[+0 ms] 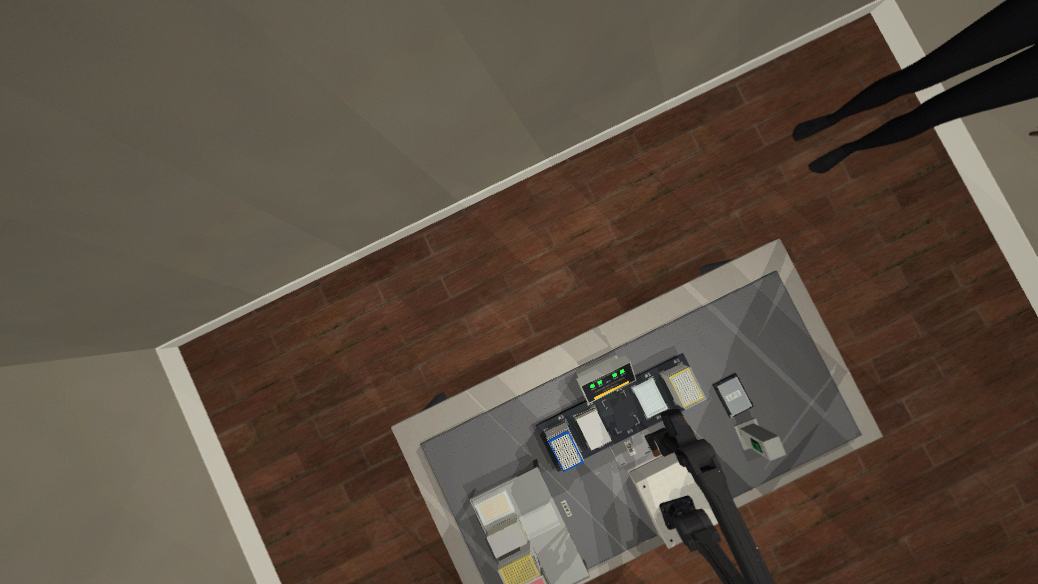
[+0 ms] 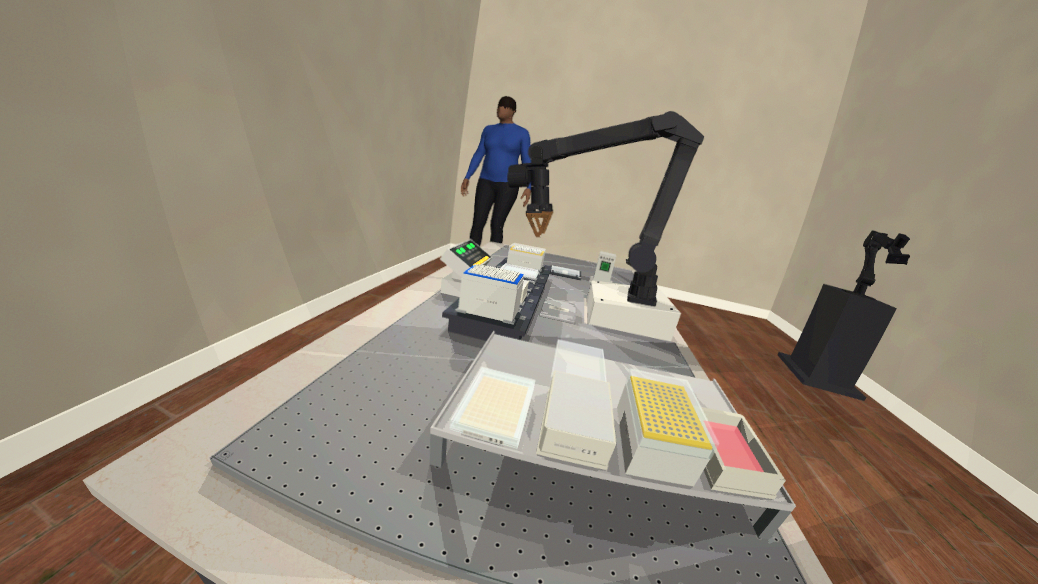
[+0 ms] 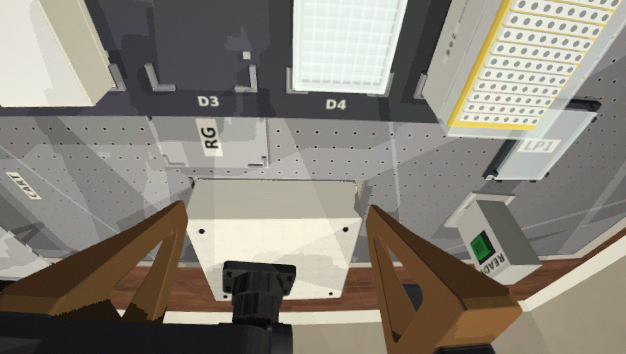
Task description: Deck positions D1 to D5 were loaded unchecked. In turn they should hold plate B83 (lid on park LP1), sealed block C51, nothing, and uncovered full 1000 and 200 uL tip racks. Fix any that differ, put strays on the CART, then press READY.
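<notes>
My gripper is open and empty, high over the bench near the robot base. D1 holds a blue-framed tip rack. D2 holds a pale block; its label is not readable. Position D3 is bare. D4 holds a low clear-topped plate. D5 holds a yellow-framed tip rack under a clear cover. A clear lid lies on park LP1. The green READY button stands nearby.
The raised cart holds a plate, block C15, a yellow rack and a pink-filled box. The display stands behind the deck. The RG spot lies before D3. A person stands beyond the bench.
</notes>
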